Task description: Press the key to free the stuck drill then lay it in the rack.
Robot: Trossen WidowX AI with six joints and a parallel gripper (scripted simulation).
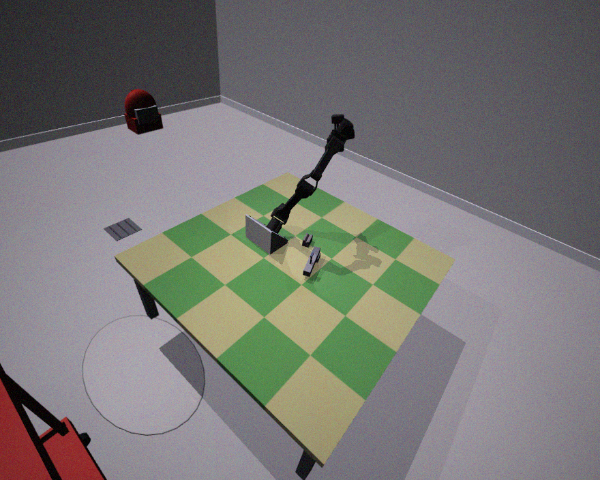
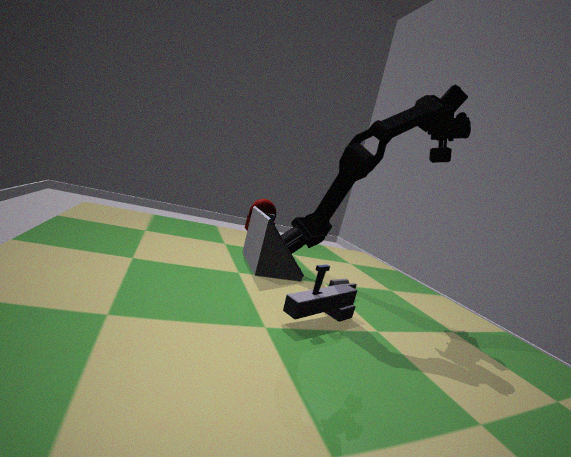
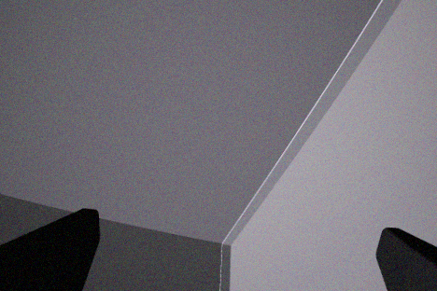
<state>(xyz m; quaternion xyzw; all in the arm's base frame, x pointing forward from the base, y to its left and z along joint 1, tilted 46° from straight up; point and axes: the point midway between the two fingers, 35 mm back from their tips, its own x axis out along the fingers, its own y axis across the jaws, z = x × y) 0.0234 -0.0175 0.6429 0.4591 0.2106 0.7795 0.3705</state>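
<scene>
The dark key is 550 mm to the right of my gripper tip, 440 mm below it and 210 mm ahead of it. From my gripper tip the other things lie so: grey block (510 mm to the right, 490 mm below, 200 mm ahead); then drill (490 mm to the right, 480 mm below, 190 mm ahead); then rack (510 mm below, 370 mm to the right, 90 mm ahead).
</scene>
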